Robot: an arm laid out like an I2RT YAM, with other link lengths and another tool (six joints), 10 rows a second.
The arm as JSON. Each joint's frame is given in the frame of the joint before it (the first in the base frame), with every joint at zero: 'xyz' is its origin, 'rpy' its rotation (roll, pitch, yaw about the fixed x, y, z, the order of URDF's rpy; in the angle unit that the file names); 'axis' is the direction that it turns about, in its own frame. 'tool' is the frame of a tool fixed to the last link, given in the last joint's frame.
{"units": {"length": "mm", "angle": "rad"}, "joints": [
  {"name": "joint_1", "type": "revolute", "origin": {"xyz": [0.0, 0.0, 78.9], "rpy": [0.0, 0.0, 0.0]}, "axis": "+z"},
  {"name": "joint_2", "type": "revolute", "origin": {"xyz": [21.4, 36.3, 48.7], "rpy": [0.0, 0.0, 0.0]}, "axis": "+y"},
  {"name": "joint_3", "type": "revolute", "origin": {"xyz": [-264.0, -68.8, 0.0], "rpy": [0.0, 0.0, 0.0]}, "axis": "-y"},
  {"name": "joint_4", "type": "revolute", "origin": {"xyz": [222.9, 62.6, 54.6], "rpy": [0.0, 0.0, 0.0]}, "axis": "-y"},
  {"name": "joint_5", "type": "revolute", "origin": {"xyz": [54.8, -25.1, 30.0], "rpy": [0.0, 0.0, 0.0]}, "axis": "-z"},
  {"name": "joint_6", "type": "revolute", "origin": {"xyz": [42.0, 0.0, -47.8], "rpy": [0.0, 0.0, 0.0]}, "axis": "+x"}
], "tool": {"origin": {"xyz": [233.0, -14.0, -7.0], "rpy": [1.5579, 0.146, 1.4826]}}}
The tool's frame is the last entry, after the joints.
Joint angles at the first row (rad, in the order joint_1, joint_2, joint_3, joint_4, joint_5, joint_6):
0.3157, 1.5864, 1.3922, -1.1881, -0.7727, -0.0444
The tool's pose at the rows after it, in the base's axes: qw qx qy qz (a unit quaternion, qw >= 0); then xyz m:
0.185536 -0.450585 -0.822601 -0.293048 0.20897 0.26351 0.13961
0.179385 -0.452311 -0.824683 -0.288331 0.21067 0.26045 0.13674
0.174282 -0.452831 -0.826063 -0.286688 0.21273 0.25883 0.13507
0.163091 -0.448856 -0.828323 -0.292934 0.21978 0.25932 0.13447
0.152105 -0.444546 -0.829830 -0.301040 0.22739 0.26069 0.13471
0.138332 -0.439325 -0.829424 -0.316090 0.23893 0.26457 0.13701
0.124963 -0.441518 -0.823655 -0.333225 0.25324 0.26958 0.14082
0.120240 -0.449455 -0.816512 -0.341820 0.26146 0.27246 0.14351
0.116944 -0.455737 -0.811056 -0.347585 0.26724 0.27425 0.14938
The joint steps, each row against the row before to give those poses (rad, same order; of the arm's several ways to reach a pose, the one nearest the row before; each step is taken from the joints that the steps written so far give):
0.0000, 0.0000, 0.0000, 0.0008, 0.0054, -0.0012
0.0000, 0.0000, 0.0000, 0.0003, 0.0164, -0.0004
0.0000, 0.0000, 0.0000, 0.0043, 0.0103, 0.0000
0.0000, 0.0000, 0.0000, 0.0243, 0.0080, -0.0023
0.0000, 0.0000, 0.0000, 0.0279, 0.0049, -0.0007
0.0000, 0.0000, 0.0000, 0.0461, -0.0004, 0.0064
0.0000, -0.0001, 0.0000, 0.0595, -0.0007, 0.0313
0.0000, 0.0001, 0.0004, 0.0351, 0.0000, 0.0355
0.0000, 0.0003, 0.0179, 0.0077, 0.0011, 0.0267

